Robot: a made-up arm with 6 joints. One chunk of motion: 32 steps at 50 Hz.
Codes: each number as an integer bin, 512 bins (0 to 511) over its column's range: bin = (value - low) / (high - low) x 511, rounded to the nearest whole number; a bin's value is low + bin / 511 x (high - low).
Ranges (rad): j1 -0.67..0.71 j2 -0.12..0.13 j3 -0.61..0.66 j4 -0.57..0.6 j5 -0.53..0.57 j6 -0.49..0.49
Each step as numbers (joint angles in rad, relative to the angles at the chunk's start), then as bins.
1 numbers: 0.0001 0.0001 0.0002 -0.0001 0.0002 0.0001
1 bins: 248 245 246 249 246 256
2 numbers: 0.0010 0.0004 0.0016 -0.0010 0.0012 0.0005
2 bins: 248 246 246 249 247 256
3 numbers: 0.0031 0.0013 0.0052 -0.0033 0.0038 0.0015
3 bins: 249 248 248 248 248 256
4 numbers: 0.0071 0.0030 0.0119 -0.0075 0.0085 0.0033
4 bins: 251 251 250 246 250 257
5 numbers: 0.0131 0.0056 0.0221 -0.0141 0.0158 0.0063
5 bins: 253 257 254 243 254 259
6 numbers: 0.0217 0.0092 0.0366 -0.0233 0.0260 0.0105
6 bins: 256 264 260 239 258 261
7 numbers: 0.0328 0.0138 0.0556 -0.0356 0.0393 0.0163
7 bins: 260 273 268 233 264 264
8 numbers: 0.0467 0.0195 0.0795 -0.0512 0.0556 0.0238
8 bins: 265 285 277 227 272 268
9 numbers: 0.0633 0.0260 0.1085 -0.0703 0.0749 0.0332
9 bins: 272 298 289 218 281 273
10 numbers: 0.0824 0.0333 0.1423 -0.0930 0.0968 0.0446
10 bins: 279 313 303 208 291 279
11 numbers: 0.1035 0.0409 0.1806 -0.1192 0.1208 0.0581
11 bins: 286 329 318 197 302 286
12 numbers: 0.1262 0.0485 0.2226 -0.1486 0.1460 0.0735
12 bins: 295 344 335 184 314 294
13 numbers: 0.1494 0.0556 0.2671 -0.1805 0.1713 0.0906
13 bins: 303 359 353 170 326 303
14 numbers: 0.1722 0.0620 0.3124 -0.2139 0.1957 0.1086
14 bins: 312 372 371 156 337 312
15 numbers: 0.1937 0.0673 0.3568 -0.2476 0.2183 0.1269
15 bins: 320 383 389 141 348 322
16 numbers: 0.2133 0.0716 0.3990 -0.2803 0.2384 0.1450
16 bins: 327 392 406 127 357 331
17 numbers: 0.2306 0.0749 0.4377 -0.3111 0.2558 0.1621
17 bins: 333 398 422 113 365 340
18 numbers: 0.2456 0.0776 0.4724 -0.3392 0.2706 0.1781
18 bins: 339 404 436 101 372 348
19 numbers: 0.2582 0.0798 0.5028 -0.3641 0.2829 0.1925
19 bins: 344 408 448 90 378 356
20 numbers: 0.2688 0.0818 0.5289 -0.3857 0.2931 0.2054
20 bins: 348 412 458 80 382 363
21 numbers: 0.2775 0.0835 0.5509 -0.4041 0.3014 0.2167
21 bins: 351 416 467 72 386 368
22 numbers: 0.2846 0.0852 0.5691 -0.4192 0.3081 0.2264
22 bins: 353 419 474 66 389 374
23 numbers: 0.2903 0.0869 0.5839 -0.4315 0.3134 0.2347
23 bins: 356 423 480 60 392 378
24 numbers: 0.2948 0.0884 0.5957 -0.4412 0.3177 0.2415
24 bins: 357 426 485 56 394 381
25 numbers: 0.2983 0.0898 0.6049 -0.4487 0.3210 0.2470
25 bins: 359 429 489 53 395 384
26 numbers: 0.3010 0.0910 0.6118 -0.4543 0.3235 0.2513
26 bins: 360 431 492 51 396 387
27 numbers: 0.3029 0.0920 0.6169 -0.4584 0.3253 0.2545
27 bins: 360 433 494 49 397 388
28 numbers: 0.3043 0.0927 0.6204 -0.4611 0.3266 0.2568
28 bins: 361 435 495 48 398 389
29 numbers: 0.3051 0.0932 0.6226 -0.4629 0.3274 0.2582
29 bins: 361 436 496 47 398 390
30 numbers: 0.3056 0.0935 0.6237 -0.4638 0.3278 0.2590
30 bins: 361 436 496 46 398 391
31 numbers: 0.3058 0.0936 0.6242 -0.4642 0.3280 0.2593
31 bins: 361 437 497 46 399 391
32 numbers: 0.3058 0.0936 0.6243 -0.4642 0.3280 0.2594
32 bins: 361 437 497 46 399 391
